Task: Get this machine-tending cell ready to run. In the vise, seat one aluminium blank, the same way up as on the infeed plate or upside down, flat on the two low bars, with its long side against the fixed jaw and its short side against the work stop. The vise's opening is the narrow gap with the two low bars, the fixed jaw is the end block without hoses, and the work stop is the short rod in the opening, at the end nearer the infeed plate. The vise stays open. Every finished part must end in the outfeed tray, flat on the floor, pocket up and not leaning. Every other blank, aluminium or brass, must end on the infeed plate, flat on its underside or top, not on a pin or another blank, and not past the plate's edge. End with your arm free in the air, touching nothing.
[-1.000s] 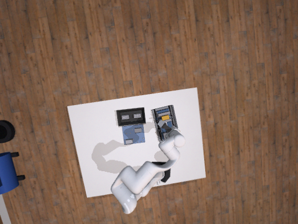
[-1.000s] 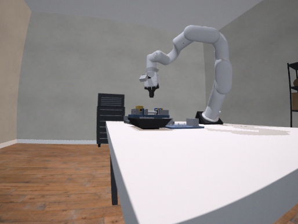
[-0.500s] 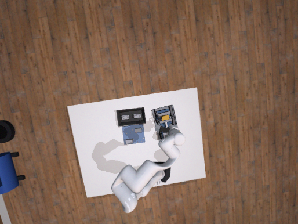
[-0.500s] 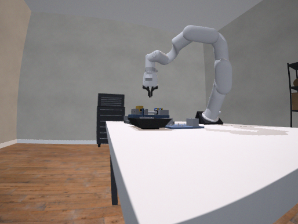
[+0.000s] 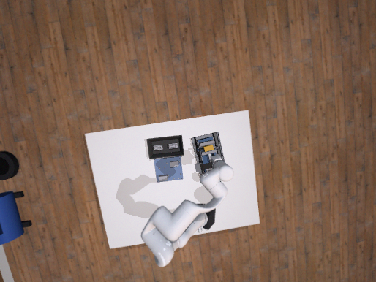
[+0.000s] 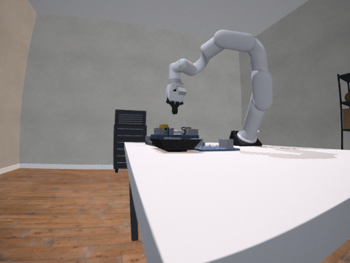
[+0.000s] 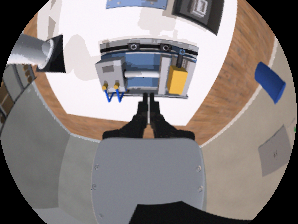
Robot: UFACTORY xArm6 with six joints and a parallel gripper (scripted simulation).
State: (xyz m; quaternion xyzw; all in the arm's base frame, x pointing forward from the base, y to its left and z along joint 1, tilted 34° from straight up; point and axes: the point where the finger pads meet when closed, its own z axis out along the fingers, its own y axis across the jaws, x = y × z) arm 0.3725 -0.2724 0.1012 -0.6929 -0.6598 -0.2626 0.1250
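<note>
Now: hand 100 mm above the brass blank and 60 mm short of it. Also, from my hand: vise (160 mm below).
</note>
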